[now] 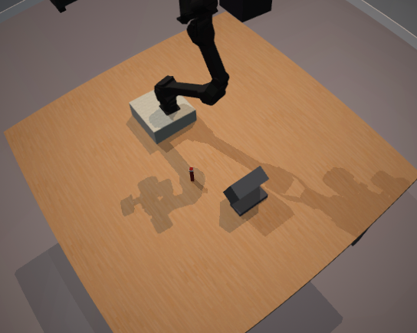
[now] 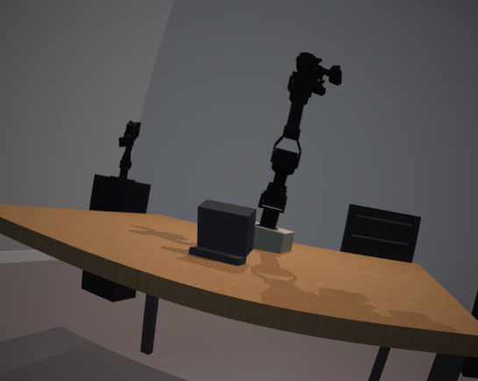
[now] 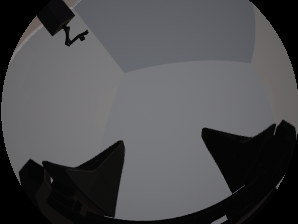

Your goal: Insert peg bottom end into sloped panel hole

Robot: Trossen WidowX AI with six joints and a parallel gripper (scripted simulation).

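Right now my gripper tip is 650 mm above the dark red peg, 310 mm short of it and 220 mm to the left of it. The rest, counted from my gripper tip: dark sloped panel (630 mm below, 480 mm ahead, 110 mm to the right).
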